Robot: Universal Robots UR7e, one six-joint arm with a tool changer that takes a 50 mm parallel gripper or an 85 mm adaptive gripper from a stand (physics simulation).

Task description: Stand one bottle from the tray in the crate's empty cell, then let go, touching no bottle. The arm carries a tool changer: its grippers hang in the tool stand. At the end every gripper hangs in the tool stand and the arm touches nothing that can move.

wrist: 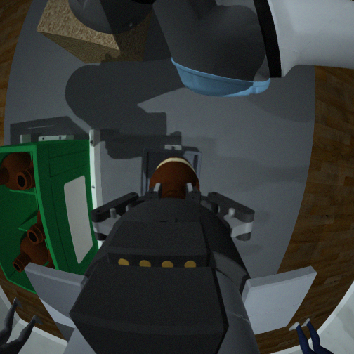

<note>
In view: a red-labelled bottle [36,253] and an adaptive gripper [157,232].
</note>
